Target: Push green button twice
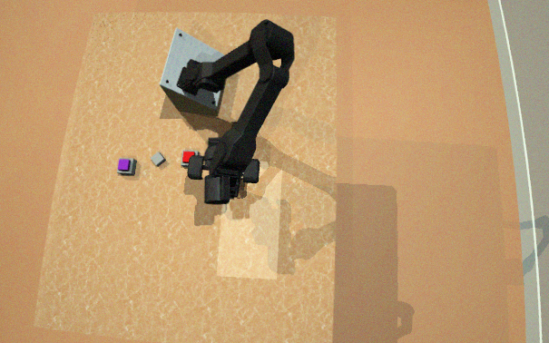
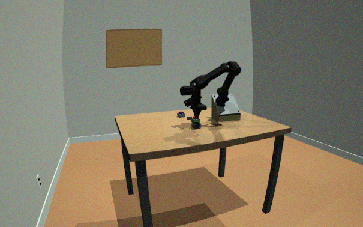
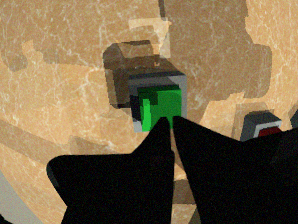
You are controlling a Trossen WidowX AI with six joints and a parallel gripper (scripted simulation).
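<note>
The green button lies 20 mm below my gripper tip. The rest, counted from my gripper tip: red button (140 mm to the right, 30 mm behind, 20 mm below); purple button (330 mm to the right, 30 mm ahead, 20 mm below); small grey block (240 mm to the right, 50 mm below, 10 mm behind).
</note>
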